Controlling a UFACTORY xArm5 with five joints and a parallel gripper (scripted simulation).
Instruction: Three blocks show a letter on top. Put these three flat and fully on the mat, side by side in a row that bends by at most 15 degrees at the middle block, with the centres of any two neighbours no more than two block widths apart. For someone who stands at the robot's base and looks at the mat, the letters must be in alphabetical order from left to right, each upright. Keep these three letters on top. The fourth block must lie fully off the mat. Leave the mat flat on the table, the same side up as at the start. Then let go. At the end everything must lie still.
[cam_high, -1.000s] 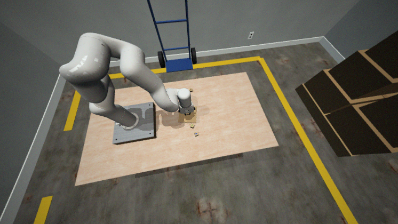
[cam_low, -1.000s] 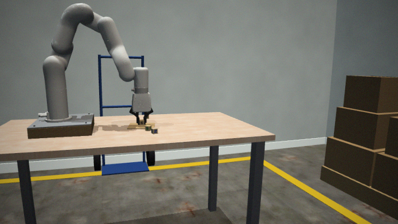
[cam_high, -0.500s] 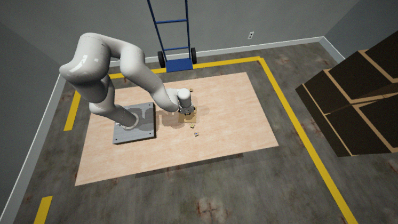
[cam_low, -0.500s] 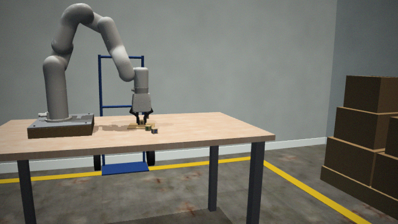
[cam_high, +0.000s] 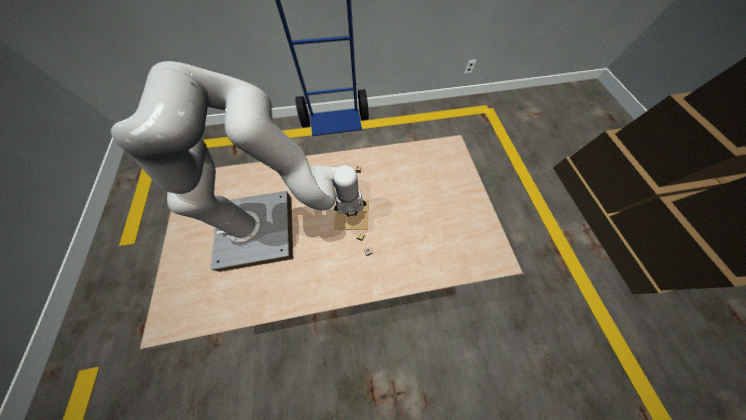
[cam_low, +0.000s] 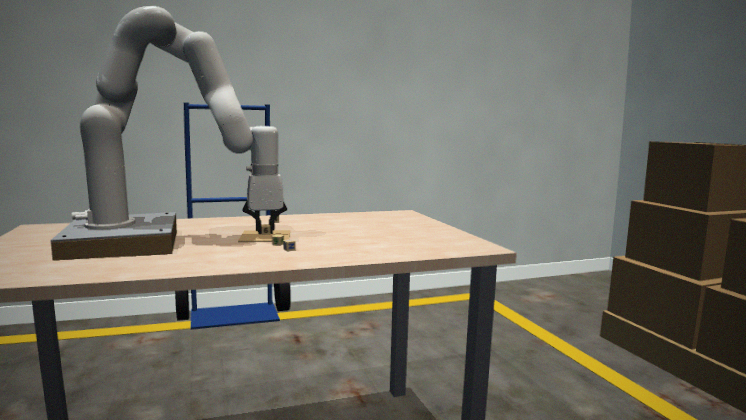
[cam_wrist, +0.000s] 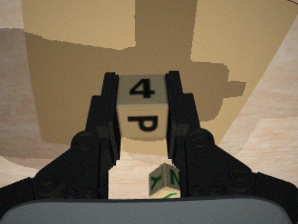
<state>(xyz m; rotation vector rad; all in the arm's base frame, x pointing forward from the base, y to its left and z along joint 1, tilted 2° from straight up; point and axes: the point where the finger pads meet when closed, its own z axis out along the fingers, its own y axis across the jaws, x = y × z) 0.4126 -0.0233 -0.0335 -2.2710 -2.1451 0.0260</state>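
Now: the tan mat 3 cm below my hand. Round my hand: block: 7 cm ahead, 21 cm to the left, 2 cm below.
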